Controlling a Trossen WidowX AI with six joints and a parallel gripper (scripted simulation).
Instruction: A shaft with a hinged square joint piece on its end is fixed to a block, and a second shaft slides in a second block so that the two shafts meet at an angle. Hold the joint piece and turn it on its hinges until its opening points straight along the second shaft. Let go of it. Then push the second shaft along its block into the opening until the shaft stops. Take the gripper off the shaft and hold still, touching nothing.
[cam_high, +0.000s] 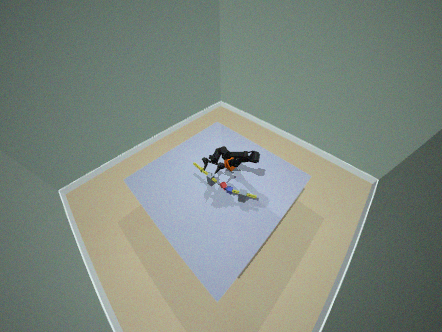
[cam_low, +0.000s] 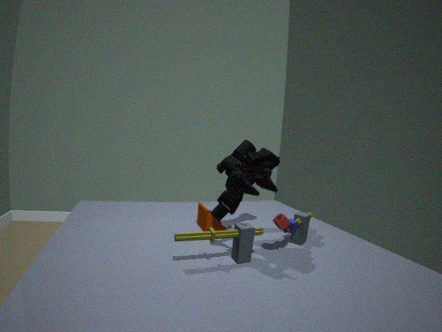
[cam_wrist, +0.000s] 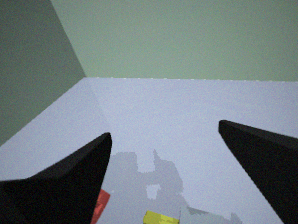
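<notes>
The red square joint piece is 60 mm behind my gripper tip, 100 mm to the left of it and 120 mm below it.
</notes>
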